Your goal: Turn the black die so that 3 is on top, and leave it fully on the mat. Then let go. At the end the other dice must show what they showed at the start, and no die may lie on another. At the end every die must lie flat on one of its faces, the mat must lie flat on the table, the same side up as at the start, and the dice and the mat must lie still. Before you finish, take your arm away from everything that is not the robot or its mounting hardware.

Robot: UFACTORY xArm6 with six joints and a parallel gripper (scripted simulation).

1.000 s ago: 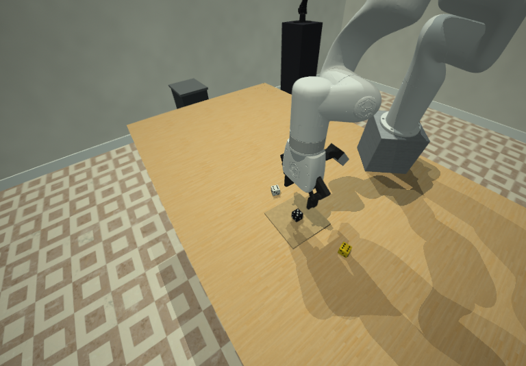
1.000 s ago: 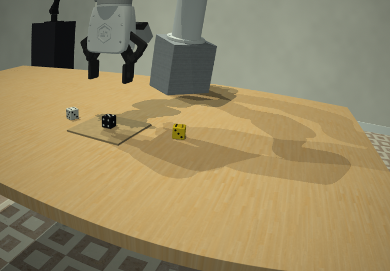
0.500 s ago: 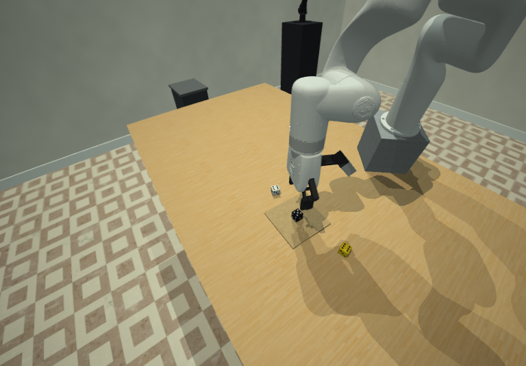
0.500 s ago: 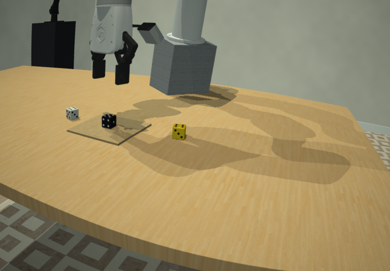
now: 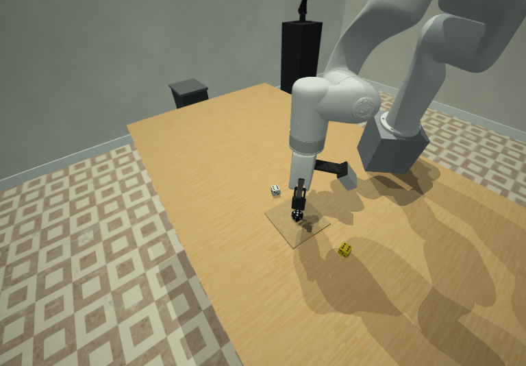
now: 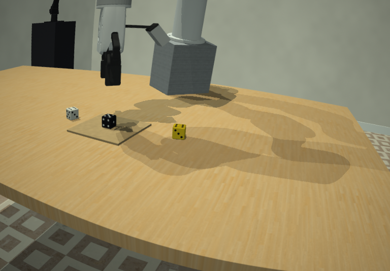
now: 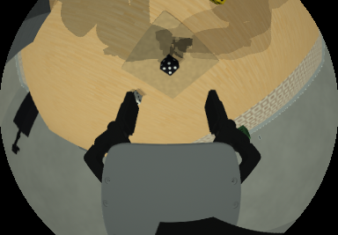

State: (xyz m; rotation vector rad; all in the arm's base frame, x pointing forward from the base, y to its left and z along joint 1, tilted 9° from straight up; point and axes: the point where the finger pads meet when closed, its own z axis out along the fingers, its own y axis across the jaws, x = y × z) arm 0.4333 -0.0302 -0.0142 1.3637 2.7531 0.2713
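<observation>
The black die lies 100 mm below my hand. The rest, counted from my hand: yellow die 150 mm to the left, 100 mm below, 20 mm behind; then tan mat 110 mm below; then white die 120 mm to the right, 100 mm below, 20 mm behind.
</observation>
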